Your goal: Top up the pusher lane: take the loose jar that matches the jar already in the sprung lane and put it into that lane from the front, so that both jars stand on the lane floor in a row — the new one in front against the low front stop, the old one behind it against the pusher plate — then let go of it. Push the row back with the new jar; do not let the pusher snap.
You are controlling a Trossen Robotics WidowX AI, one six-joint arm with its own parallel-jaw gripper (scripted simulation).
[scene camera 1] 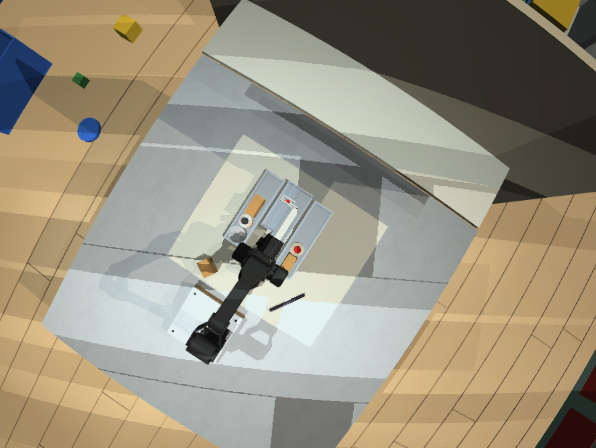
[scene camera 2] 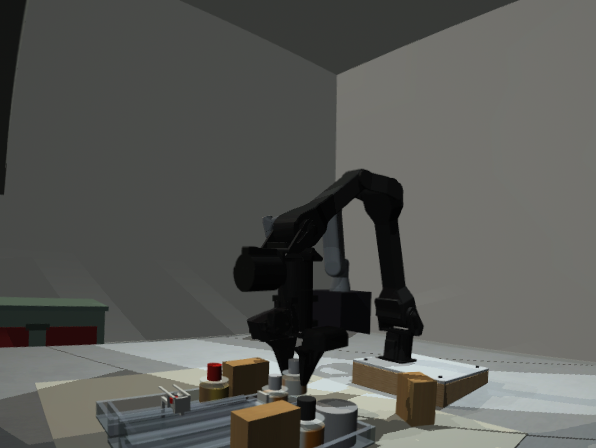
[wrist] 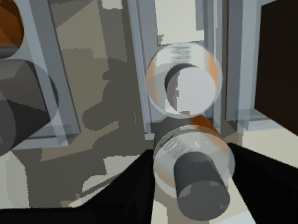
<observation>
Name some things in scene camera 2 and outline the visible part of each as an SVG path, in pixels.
My gripper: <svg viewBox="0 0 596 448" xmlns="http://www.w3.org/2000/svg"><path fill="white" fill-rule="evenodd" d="M278 288L278 295L272 295L274 308L247 319L249 333L251 333L252 339L266 342L273 348L281 374L284 370L288 370L288 360L293 359L294 351L296 351L299 355L301 386L304 387L308 385L310 377L323 353L347 347L349 335L345 329L324 326L312 328L318 326L318 320L313 319L313 302L318 301L318 295L313 295L313 289L288 290ZM297 337L303 339L302 346L296 347Z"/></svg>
A brown box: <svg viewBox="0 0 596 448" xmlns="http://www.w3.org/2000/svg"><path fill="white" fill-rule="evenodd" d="M269 361L254 357L222 362L222 376L226 376L229 379L228 397L231 398L242 394L252 395L257 393L257 391L262 391L262 387L268 385Z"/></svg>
A brown box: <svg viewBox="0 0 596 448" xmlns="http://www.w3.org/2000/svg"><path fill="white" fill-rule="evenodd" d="M398 373L395 413L408 425L411 425L411 427L434 425L437 381L424 375L422 372Z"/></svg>
</observation>
